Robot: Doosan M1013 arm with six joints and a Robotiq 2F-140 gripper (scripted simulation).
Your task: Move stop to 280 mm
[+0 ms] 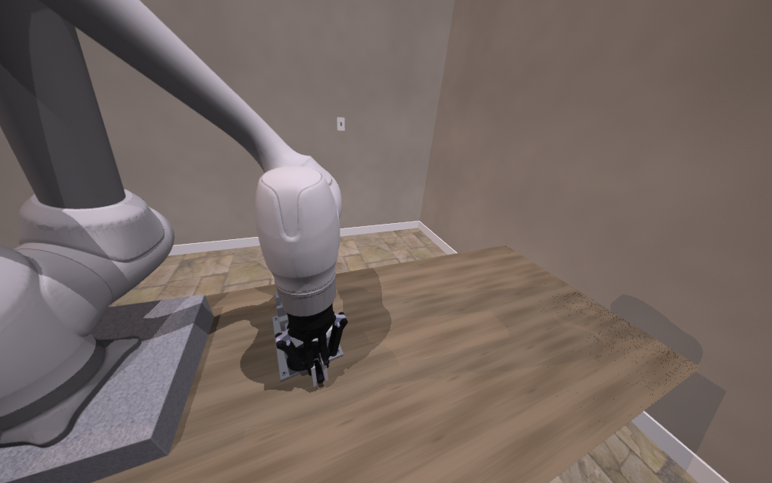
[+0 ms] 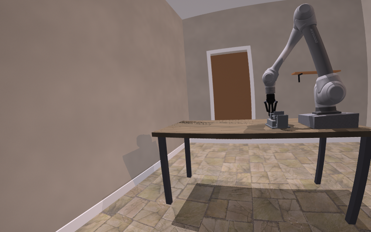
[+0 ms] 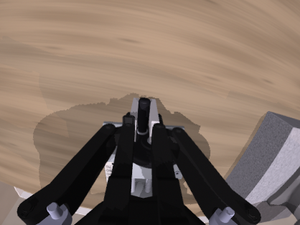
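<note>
Right now my hand is 20 mm to the right of the handwheel, 10 mm past it and 10 mm above it.
</note>
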